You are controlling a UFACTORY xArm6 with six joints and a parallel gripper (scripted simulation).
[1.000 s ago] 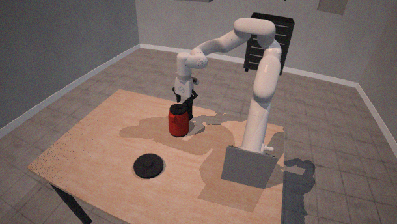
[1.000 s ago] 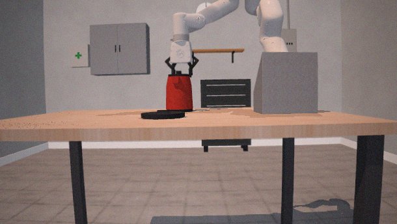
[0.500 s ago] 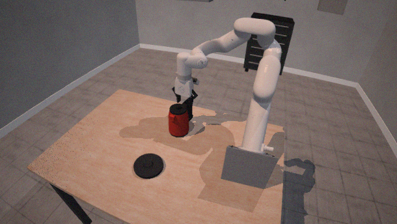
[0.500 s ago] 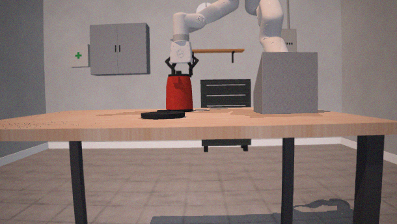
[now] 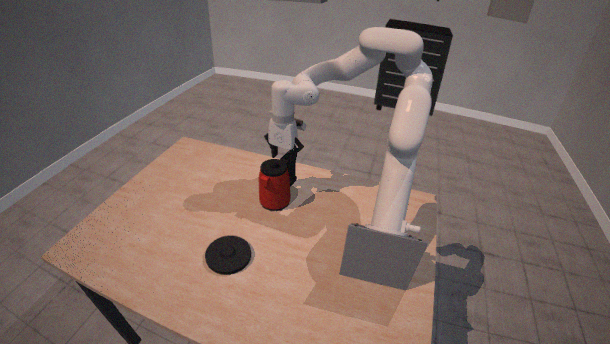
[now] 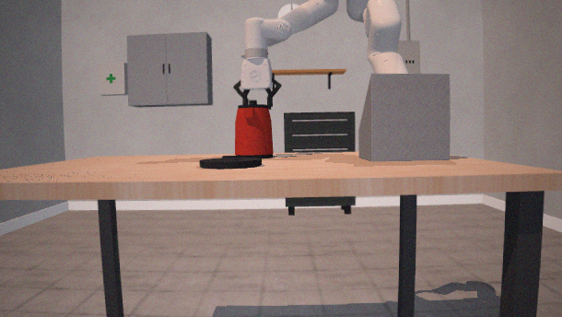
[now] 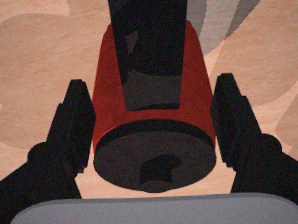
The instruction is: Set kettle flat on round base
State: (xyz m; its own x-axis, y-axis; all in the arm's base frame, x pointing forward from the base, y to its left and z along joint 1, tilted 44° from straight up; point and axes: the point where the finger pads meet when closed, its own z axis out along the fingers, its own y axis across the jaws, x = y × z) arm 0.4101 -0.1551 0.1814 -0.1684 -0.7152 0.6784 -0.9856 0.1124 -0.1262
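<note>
Now: hand 80 mm above the red kettle, 30 mm to the right of it and 10 mm short of it. Round my hand: black round base 370 mm to the left, 160 mm below, 50 mm ahead.
</note>
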